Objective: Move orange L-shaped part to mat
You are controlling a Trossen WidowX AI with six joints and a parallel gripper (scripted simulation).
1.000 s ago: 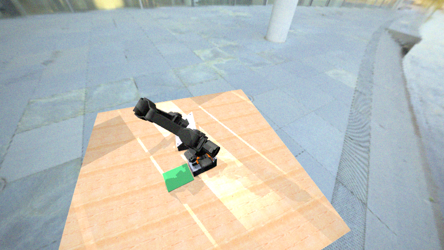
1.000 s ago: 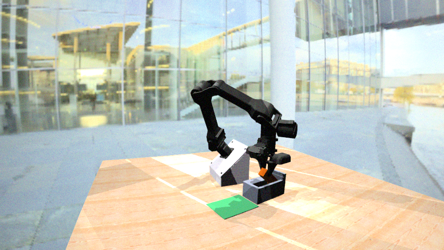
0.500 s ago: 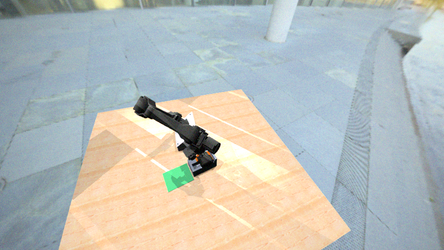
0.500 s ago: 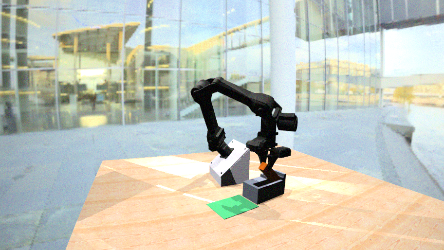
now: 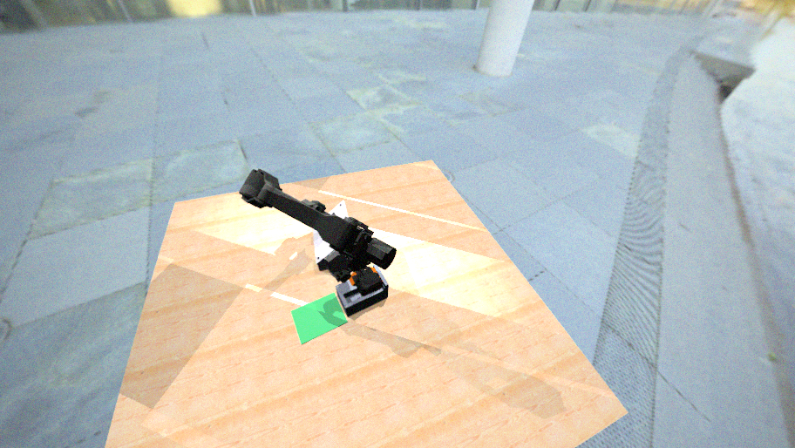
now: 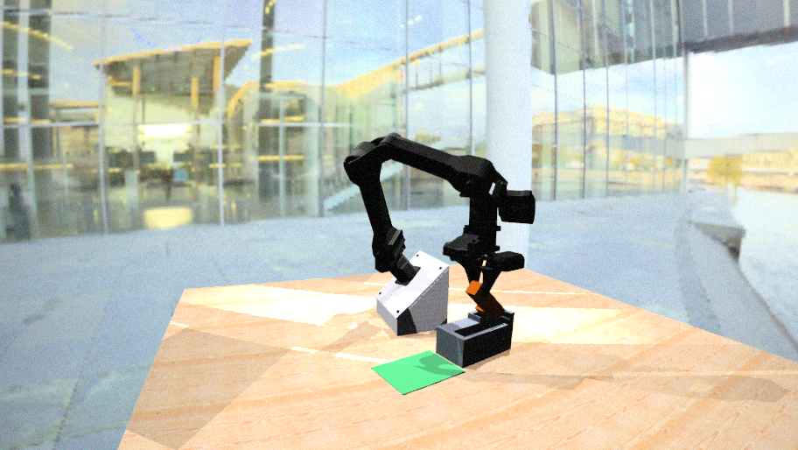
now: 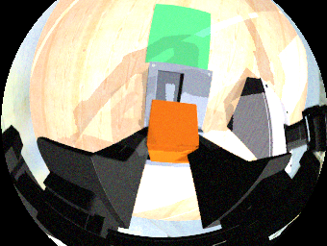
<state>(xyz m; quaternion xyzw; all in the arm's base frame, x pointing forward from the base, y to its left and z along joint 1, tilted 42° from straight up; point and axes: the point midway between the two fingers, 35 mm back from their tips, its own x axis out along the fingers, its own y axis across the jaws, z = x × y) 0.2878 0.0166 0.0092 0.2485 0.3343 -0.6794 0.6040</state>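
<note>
Right now my gripper tip is 160 mm above the green mat, 140 mm to the left of it and 10 mm past it. From my gripper tip the other things lie so: orange L-shaped part (30 mm to the left, 30 mm below, 20 mm behind).
</note>
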